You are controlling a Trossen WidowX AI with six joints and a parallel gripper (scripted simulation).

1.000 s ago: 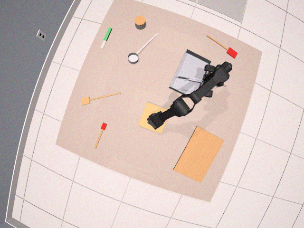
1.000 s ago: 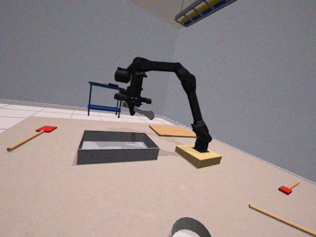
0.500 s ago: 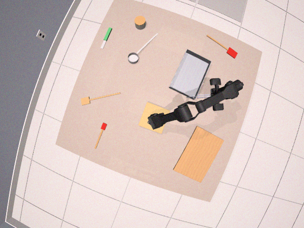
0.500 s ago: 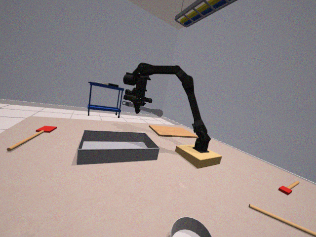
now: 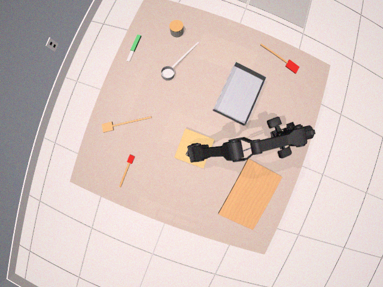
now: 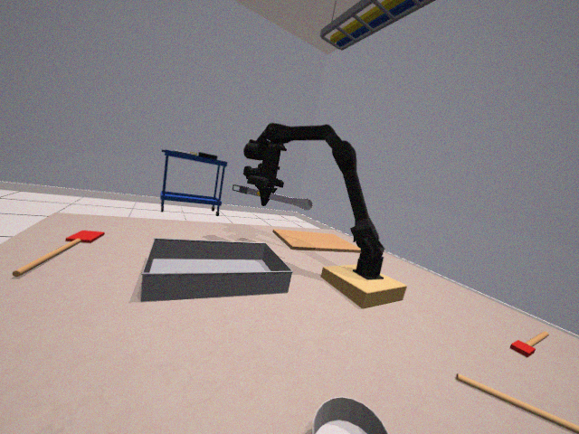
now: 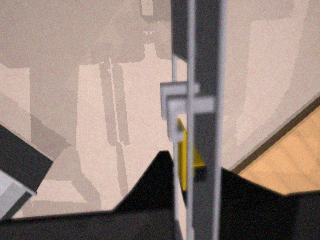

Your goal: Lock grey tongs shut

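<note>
My gripper tip is now 320 mm past the wooden board, 100 mm to the left of it and 150 mm above it. Also, from my gripper tip: grey roasting tin (160 mm ahead, 230 mm to the left, 130 mm below).
</note>
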